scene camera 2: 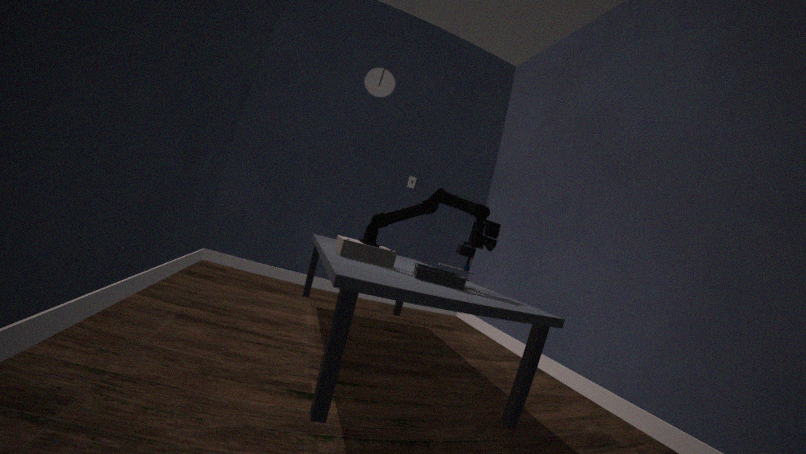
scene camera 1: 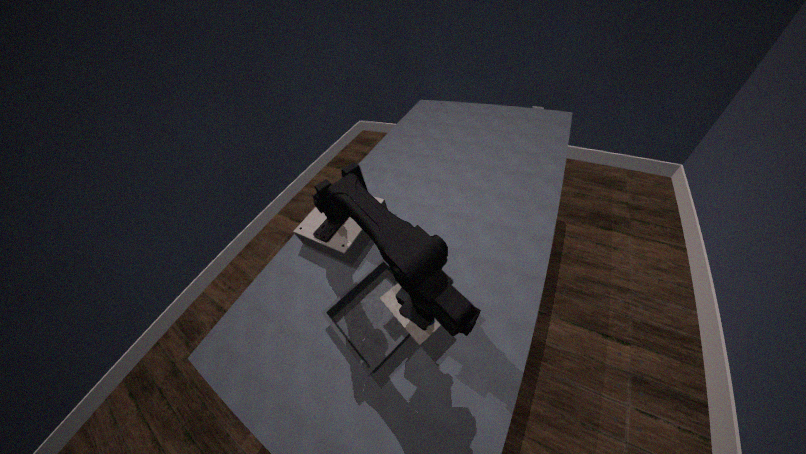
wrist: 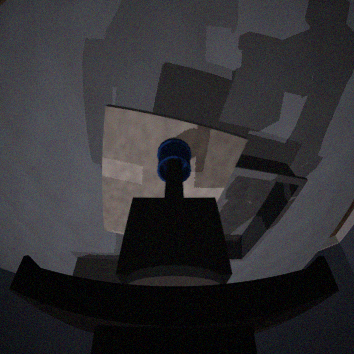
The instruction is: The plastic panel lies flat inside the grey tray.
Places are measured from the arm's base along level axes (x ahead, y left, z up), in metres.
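Where they show: hand at its tool point: (scene camera 2: 464,272) (wrist: 173,148); arm's base at its link origin: (scene camera 2: 368,244).
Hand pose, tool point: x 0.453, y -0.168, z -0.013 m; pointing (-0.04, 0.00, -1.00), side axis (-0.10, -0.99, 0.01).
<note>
Things, the pixels of their top centre, and the offset from my tool point. Level surfaces: height alone.
- beige plastic panel at its top centre: (wrist: 159,197) (scene camera 1: 416,304) dx -0.046, dy +0.020, dz +0.014 m
- grey square tray at its top centre: (wrist: 205,227) (scene camera 1: 376,308) (scene camera 2: 439,270) dx -0.146, dy -0.033, dz -0.015 m
- grey table at its surface level: dz -0.065 m
The beige plastic panel (wrist: 133,147) (scene camera 1: 392,297) hangs level from my blue suction cup (wrist: 174,154) (scene camera 2: 465,260), which sits on its top face. The panel is off the table and overlaps one corner of the grey square tray (wrist: 268,164) (scene camera 1: 354,288) (scene camera 2: 439,275). Most of the tray's floor lies uncovered beside the panel. In scene camera 1 the arm's wrist hides most of the panel. The panel casts a shadow on the table beyond it.
The arm's base stands on a pale mounting block (scene camera 1: 337,240) (scene camera 2: 366,252) near the tray. Both sit on the grey table (scene camera 1: 479,169) (scene camera 2: 394,285), with a wooden floor (scene camera 1: 620,282) around it and walls close by.
</note>
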